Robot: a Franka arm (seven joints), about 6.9 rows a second.
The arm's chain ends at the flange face. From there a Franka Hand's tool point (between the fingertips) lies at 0.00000 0.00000 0.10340 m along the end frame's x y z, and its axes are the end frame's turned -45 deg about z.
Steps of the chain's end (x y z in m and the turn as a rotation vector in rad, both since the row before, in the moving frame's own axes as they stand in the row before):
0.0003 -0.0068 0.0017 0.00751 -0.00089 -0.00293
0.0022 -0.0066 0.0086 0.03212 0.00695 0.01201
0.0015 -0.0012 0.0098 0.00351 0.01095 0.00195
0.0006 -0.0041 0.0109 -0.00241 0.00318 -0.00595
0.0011 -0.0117 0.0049 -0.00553 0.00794 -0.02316
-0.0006 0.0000 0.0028 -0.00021 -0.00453 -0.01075
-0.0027 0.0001 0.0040 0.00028 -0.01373 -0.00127
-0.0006 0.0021 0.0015 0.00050 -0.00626 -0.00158
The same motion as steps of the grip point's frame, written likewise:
0.0055 -0.0052 0.0017 0.00594 0.00468 -0.00293
0.0091 -0.0049 0.0085 0.01780 0.02763 0.01201
0.0030 0.0008 0.0098 -0.00526 0.01022 0.00195
0.0034 -0.0021 0.0109 -0.00395 0.00054 -0.00595
0.0092 -0.0065 0.0049 -0.00952 0.00170 -0.02316
-0.0008 -0.0007 0.0028 0.00305 -0.00335 -0.01075
-0.0030 -0.0029 0.0040 0.00991 -0.00951 -0.00127
-0.0023 0.0006 0.0015 0.00478 -0.00407 -0.00158

